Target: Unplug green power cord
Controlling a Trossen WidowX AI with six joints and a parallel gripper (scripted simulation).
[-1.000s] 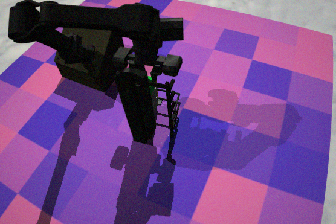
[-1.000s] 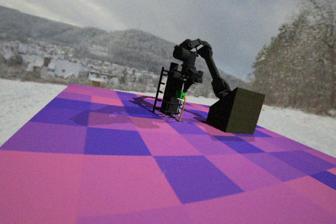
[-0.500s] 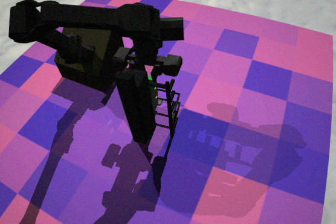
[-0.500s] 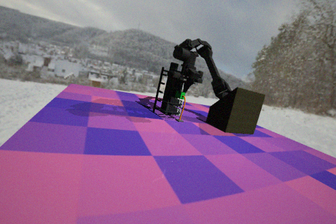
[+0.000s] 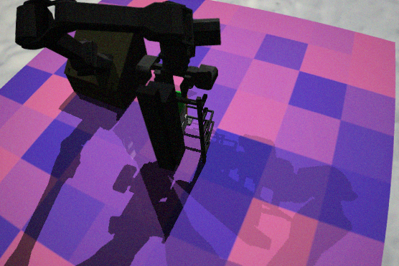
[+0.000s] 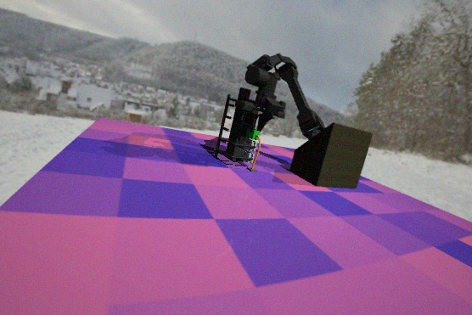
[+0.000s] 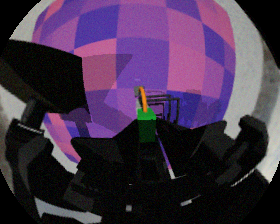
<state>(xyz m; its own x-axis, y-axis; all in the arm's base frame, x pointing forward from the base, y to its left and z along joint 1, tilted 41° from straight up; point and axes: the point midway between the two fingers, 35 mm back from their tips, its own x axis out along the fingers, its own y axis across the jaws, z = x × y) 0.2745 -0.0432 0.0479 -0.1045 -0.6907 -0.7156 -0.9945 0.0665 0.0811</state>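
My gripper tip is 30 mm to the left of the green plug.
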